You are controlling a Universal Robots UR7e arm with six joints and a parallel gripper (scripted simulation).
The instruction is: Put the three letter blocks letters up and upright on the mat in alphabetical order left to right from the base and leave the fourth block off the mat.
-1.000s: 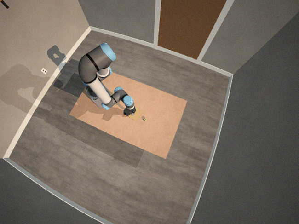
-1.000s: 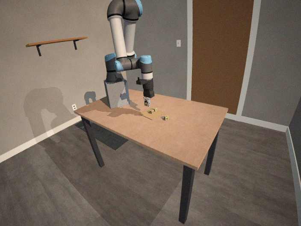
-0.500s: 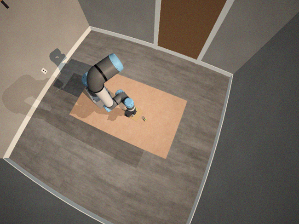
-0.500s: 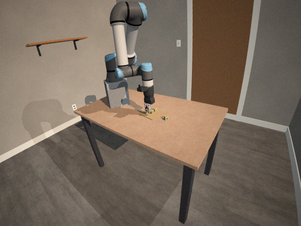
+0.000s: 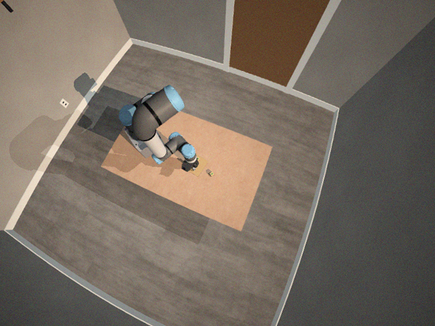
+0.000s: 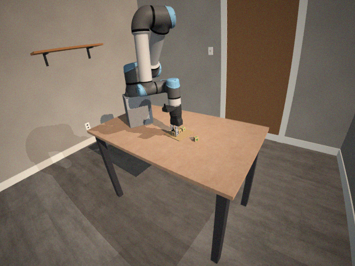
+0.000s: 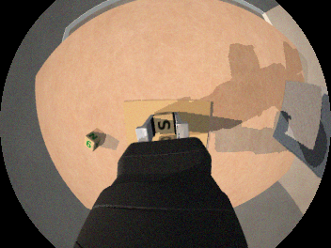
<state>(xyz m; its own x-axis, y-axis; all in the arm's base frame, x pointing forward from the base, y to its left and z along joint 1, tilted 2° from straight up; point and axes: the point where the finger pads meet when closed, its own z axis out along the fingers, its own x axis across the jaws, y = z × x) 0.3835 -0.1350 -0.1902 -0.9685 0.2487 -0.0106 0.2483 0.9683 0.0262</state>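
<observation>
Right now my hand is 40 mm to the right of the tan mat, 30 mm above it and 10 mm short of it.
</observation>
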